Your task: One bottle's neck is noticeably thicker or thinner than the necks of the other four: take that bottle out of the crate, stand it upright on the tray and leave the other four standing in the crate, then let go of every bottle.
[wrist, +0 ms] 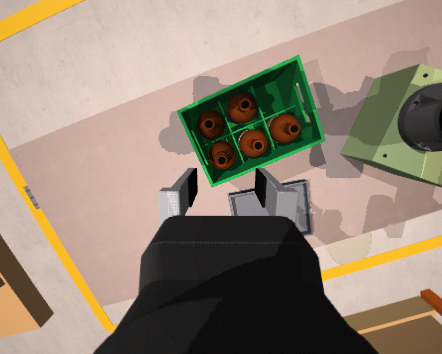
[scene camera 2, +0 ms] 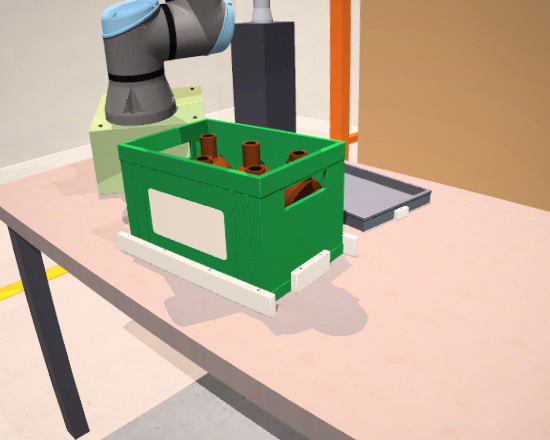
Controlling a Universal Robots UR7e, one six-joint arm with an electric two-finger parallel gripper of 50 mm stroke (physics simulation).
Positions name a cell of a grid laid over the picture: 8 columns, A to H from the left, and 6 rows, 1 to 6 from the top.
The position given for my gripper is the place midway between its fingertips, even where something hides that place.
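Note:
There is my gripper (wrist: E4), which I can see along with a bottle (wrist: F3). A bottle (wrist: E2) is here for me to see as well.

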